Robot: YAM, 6 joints.
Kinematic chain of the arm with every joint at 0, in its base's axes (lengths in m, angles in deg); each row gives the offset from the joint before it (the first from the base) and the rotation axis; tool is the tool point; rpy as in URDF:
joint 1: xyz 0 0 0.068 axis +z
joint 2: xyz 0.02 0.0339 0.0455 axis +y
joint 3: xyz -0.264 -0.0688 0 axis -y
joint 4: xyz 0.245 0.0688 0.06 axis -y
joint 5: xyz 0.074 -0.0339 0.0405 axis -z
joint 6: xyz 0.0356 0 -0.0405 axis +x
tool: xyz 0 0 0 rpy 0 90 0
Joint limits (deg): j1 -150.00..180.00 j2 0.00..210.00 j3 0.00..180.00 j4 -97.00..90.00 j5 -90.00..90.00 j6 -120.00..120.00
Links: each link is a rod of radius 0.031 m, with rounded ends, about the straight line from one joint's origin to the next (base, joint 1, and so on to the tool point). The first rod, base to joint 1, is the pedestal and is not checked.
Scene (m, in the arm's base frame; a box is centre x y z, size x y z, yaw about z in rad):
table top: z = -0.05
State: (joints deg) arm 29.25 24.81 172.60 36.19 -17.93 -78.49
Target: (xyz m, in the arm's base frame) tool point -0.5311 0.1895 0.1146
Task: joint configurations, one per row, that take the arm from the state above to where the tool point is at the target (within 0.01 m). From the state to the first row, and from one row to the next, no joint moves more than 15 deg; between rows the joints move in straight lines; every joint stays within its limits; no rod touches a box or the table.
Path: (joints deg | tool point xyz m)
1: 17.39 22.40 174.45 41.94 -19.26 -78.49 | -0.5504 -0.1601 0.2499
2: 5.52 19.99 176.30 47.68 -20.58 -78.49 | -0.5732 -0.0428 0.2036
3: -6.34 17.58 178.15 53.43 -21.91 -78.49 | -0.5664 0.0763 0.1583
4: -18.21 15.17 180.00 59.18 -23.23 -78.49 | -0.5311 0.1895 0.1146

